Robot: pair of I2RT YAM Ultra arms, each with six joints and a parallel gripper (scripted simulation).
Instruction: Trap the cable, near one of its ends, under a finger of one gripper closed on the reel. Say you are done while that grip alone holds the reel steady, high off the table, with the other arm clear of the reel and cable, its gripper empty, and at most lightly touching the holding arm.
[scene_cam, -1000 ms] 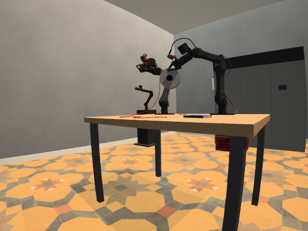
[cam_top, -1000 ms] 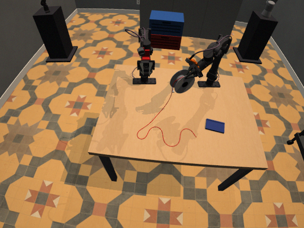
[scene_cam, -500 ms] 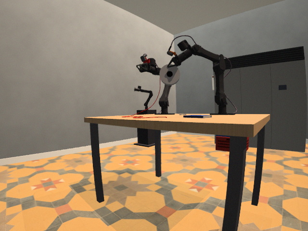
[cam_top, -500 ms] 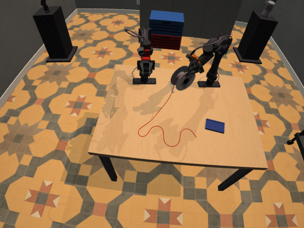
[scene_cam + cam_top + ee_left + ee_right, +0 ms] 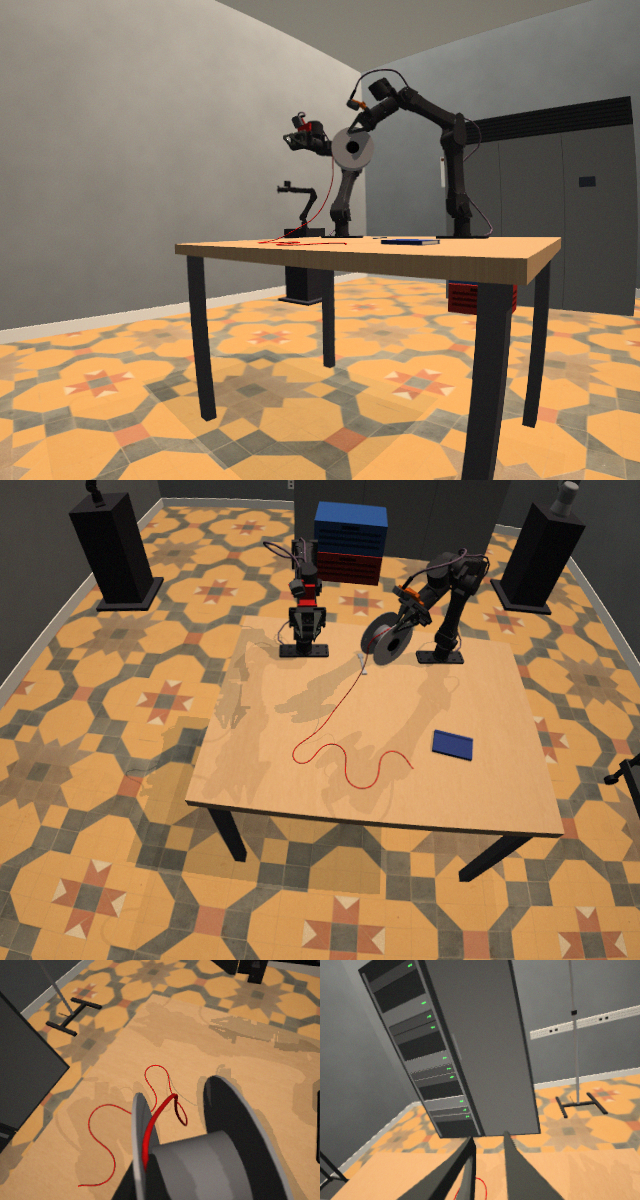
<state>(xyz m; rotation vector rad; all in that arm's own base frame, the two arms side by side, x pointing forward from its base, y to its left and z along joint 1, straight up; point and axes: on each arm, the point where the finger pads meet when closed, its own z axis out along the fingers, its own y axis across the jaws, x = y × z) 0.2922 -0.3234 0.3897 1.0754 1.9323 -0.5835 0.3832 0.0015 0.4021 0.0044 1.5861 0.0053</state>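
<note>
My left hand is 3 cm past the grey reel, 1 cm to the left of it and 6 cm above it. Round my left hand: grey wrench: 25 cm behind, 3 cm to the right, 39 cm below.
</note>
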